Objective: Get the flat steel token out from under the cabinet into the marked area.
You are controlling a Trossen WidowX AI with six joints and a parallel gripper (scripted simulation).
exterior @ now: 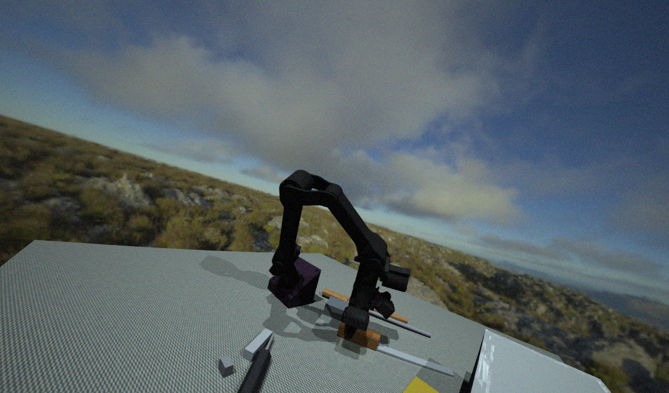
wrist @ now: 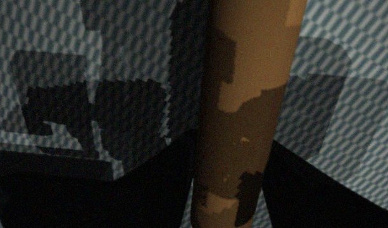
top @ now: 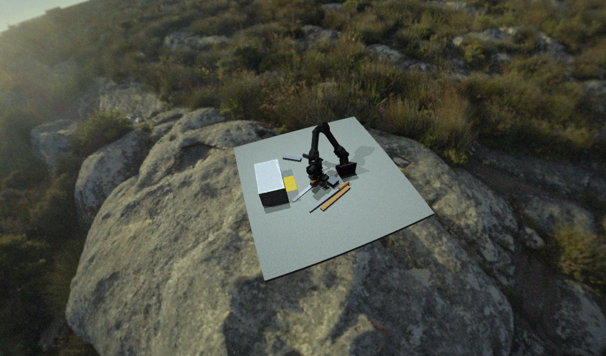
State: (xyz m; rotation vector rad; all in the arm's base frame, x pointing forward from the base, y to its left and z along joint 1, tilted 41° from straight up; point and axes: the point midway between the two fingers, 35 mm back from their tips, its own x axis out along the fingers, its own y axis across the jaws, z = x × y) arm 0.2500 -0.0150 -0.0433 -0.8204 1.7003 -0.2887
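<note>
My gripper tip is 10 cm past the grey block, 7 cm to the right of it and 1 cm below it. Round my gripper tip: grey bar (10 cm behind, 23 cm to the right); small grey cube (8 cm behind, 31 cm to the right); wooden stick (5 cm behind, 21 cm to the left).
</note>
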